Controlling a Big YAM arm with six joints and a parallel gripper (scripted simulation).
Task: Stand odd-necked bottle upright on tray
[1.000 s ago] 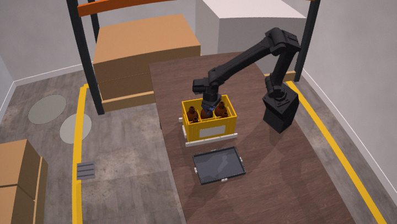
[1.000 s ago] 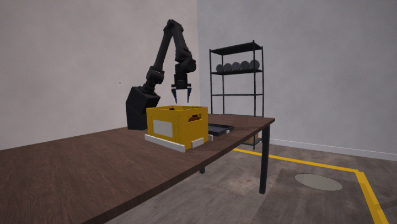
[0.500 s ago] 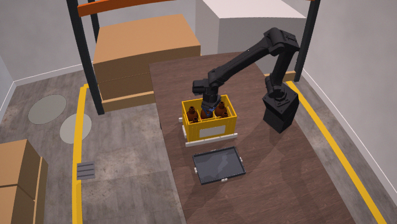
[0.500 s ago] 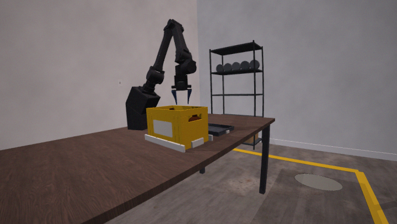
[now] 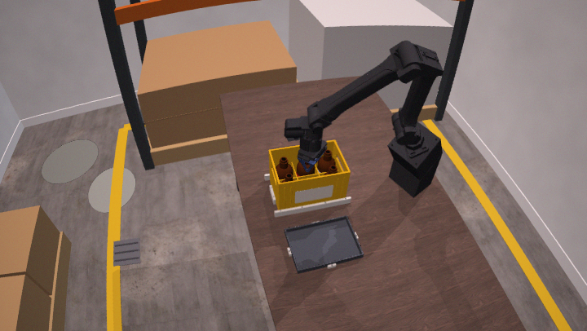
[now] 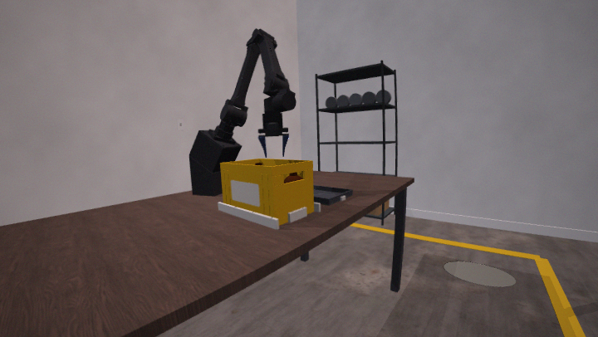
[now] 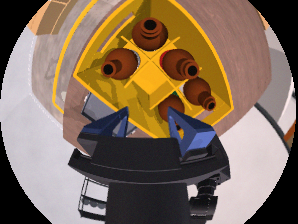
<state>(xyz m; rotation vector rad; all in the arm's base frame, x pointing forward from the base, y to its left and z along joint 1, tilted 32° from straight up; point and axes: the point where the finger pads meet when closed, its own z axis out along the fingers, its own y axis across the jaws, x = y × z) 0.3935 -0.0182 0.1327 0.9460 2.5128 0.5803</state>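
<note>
The yellow crate lies 11 cm below my hand and 4 cm to the right of it. From my hand the other things lie so: glass bottle 11 cm below, 8 cm ahead, 1 cm to the left; dark tray 23 cm to the left, 18 cm below, 2 cm behind.
</note>
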